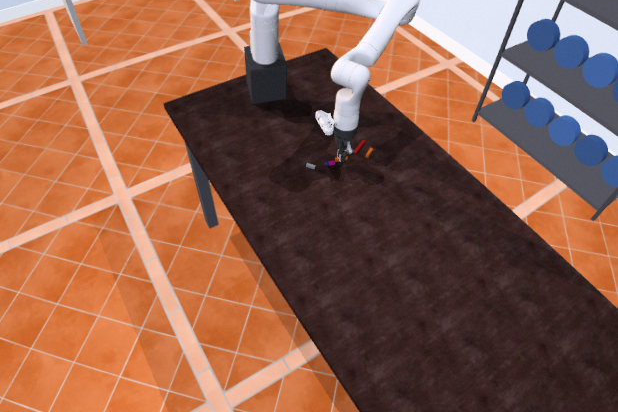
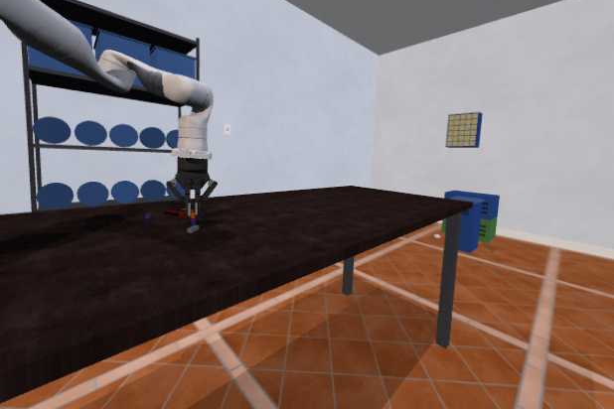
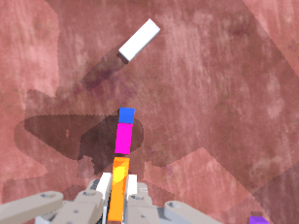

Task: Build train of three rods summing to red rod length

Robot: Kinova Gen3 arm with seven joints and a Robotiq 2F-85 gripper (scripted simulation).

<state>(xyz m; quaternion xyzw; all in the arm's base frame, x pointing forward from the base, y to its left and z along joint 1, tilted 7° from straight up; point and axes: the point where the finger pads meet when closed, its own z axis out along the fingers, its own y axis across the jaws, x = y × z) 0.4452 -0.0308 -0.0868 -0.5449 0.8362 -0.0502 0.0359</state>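
The magenta rod is 30 mm to the right of my hand, 30 mm below it and 10 mm behind it. From my hand the other things lie so: red rod 90 mm to the left, 30 mm below, 10 mm behind; then grey rod 90 mm to the right, 50 mm behind, 30 mm below; then blue rod 40 mm to the right, 30 mm below, 20 mm behind.
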